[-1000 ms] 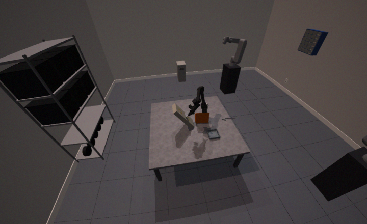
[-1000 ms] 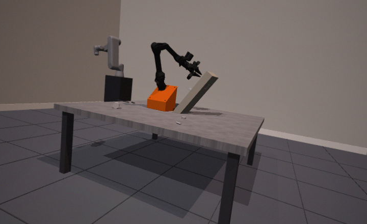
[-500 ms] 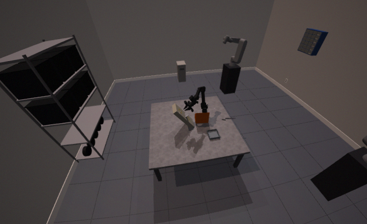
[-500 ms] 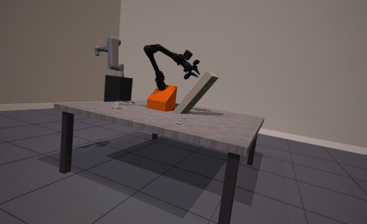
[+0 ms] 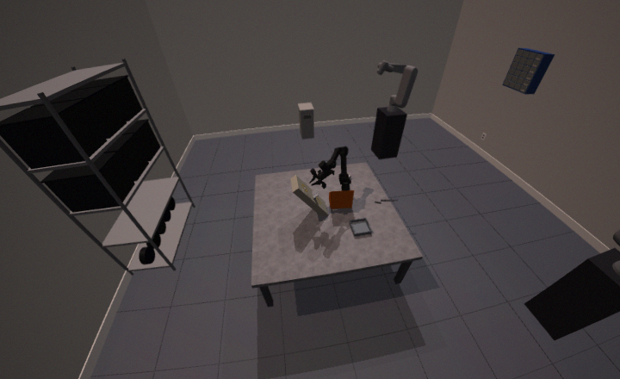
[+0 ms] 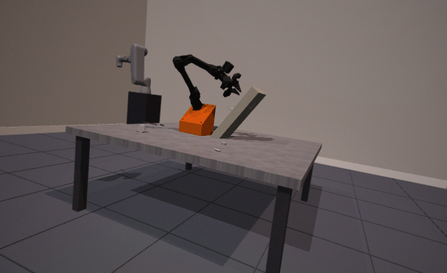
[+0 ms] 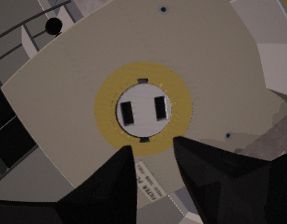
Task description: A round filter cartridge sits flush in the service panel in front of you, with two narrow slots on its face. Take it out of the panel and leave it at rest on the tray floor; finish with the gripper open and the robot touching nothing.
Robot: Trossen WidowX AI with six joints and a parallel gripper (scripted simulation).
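Right now the round filter cartridge is 6 cm ahead of my gripper tip and 5 cm below it. Also, from my gripper tip: grey tray 36 cm behind, 30 cm to the left, 30 cm below.
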